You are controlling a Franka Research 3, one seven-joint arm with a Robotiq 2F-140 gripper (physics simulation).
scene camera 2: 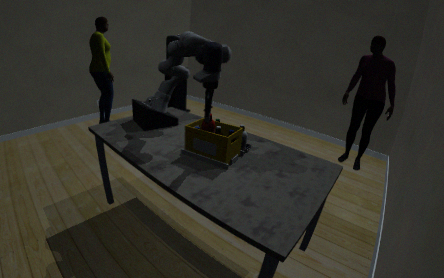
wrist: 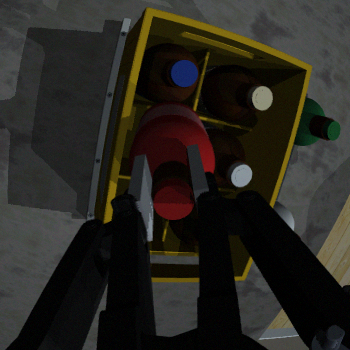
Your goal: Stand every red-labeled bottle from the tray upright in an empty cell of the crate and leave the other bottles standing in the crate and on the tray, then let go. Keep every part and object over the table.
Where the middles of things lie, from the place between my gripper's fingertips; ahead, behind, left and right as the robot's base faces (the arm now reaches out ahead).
I see my gripper 50 mm above the red-labeled bottle (wrist: 165,128) and 20 mm to the right of it. From my hand the other things lie so: green bottle (wrist: 313,124): 220 mm to the left, 150 mm below, 90 mm behind; white-capped bottle (wrist: 230,167): 140 mm below, 100 mm to the left.
